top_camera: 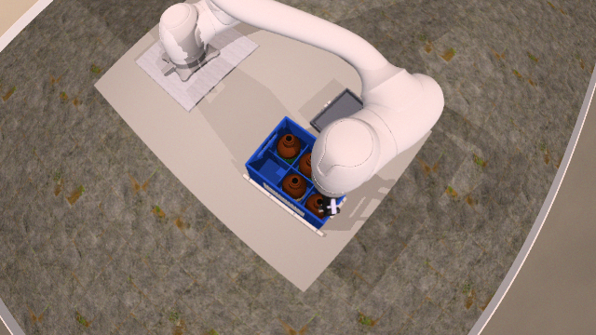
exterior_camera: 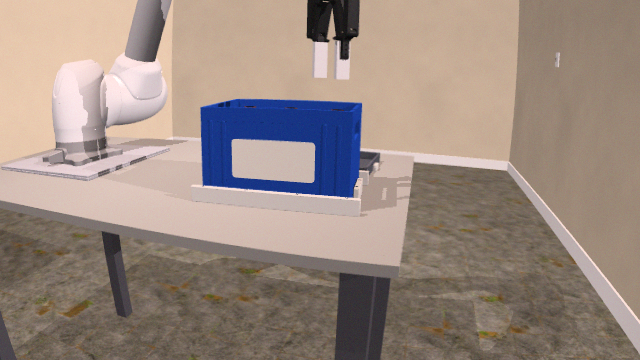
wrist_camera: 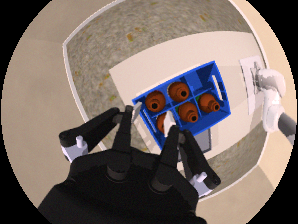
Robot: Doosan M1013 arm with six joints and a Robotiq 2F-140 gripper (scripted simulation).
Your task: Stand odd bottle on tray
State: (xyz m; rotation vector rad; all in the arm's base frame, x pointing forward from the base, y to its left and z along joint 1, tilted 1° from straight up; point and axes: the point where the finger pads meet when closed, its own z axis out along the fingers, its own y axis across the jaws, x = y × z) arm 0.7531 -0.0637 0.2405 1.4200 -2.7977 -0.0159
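My gripper is now 17 cm above the bottle. From my hand the other things lie so: crate 17 cm below, 10 cm behind, 3 cm to the left; dark grey tray 29 cm to the left, 25 cm below, 10 cm behind.
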